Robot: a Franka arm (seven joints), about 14 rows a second.
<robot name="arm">
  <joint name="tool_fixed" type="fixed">
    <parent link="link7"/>
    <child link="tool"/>
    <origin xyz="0 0 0.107"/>
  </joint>
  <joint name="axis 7" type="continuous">
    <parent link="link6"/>
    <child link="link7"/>
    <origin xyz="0.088 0 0" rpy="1.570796 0 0"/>
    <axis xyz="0 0 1"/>
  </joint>
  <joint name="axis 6" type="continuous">
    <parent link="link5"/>
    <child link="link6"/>
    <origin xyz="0 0 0" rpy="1.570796 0 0"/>
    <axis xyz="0 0 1"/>
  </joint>
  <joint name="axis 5" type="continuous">
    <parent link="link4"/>
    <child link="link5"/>
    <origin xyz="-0.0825 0.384 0" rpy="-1.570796 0 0"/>
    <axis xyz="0 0 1"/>
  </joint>
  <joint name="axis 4" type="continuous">
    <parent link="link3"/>
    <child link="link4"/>
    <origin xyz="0.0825 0 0" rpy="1.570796 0 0"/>
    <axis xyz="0 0 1"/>
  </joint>
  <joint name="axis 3" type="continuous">
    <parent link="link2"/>
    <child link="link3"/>
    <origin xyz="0 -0.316 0" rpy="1.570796 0 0"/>
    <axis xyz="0 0 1"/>
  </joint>
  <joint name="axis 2" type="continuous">
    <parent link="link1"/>
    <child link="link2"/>
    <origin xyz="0 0 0" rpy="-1.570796 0 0"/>
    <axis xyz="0 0 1"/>
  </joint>
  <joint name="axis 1" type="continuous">
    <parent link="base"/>
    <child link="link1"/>
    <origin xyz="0 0 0.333"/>
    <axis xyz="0 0 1"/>
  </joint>
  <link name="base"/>
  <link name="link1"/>
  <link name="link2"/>
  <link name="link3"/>
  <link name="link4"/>
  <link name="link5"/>
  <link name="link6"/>
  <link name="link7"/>
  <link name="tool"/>
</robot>
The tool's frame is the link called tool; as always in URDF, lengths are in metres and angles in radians. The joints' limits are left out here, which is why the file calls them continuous.
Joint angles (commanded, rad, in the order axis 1, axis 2, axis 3, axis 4, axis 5, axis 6, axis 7), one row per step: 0.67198, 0.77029, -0.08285, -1.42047, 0.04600, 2.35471, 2.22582; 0.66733, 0.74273, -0.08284, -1.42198, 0.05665, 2.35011, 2.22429; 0.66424, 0.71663, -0.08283, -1.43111, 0.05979, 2.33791, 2.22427; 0.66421, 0.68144, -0.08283, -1.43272, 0.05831, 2.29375, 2.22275; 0.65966, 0.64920, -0.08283, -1.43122, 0.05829, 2.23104, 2.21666; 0.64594, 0.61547, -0.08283, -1.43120, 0.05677, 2.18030, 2.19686; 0.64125, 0.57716, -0.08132, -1.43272, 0.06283, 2.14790, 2.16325; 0.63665, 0.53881, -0.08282, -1.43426, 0.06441, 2.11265, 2.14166; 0.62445, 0.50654, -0.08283, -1.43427, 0.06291, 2.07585, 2.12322; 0.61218, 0.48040, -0.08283, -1.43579, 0.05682, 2.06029, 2.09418; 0.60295, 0.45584, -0.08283, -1.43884, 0.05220, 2.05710, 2.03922; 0.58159, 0.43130, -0.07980, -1.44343, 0.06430, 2.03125, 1.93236; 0.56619, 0.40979, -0.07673, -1.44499, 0.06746, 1.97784, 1.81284; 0.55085, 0.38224, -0.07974, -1.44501, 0.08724, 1.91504, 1.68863; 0.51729, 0.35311, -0.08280, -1.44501, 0.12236, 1.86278, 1.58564
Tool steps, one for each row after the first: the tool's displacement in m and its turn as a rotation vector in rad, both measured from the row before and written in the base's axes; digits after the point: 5 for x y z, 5 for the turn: 0.00271, -0.00205, 0.01929, 0.02087, -0.01192, -0.00934; -0.00020, -0.00303, 0.01378, 0.00655, -0.00135, -0.00537; -0.00262, -0.00169, 0.02059, -0.00433, 0.00998, 0.00202; -0.00232, -0.00536, 0.01790, -0.01392, 0.02566, 0.00150; 0.00147, -0.01100, 0.01948, -0.00993, 0.01396, 0.00668; -0.00238, -0.00427, 0.02378, 0.00675, -0.00100, 0.02736; -0.00235, -0.00645, 0.02338, 0.00198, -0.00087, 0.01531; -0.00012, -0.01051, 0.01936, -0.00296, 0.00330, 0.00726; 0.00141, -0.00991, 0.01626, -0.00164, -0.01189, 0.01880; 0.00079, -0.00770, 0.01555, 0.00011, -0.02178, 0.04651; 0.00138, -0.01396, 0.01226, -0.00383, 0.00248, 0.08349; -0.00268, -0.01142, 0.00871, -0.02331, 0.02157, 0.10639; -0.00355, -0.01417, 0.01284, -0.00696, 0.02998, 0.10281; 0.00140, -0.02362, 0.01498, 0.01862, 0.02642, 0.06143
